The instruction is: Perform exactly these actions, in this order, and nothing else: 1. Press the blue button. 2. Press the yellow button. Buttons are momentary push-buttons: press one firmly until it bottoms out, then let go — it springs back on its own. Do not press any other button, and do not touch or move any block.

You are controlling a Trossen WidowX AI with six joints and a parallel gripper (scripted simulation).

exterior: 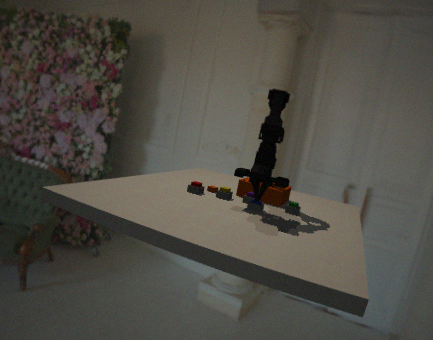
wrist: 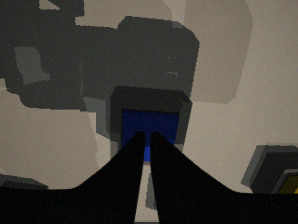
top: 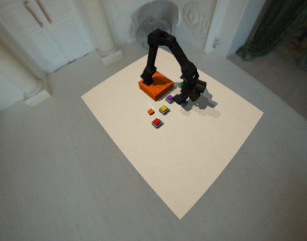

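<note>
Now: the blue button 10 mm below my gripper tip. The rest, counted from my gripper tip: purple button 100 mm behind, 30 mm to the right; green button 80 mm behind, 130 mm to the left; yellow button 80 mm behind, 130 mm to the right.
</note>
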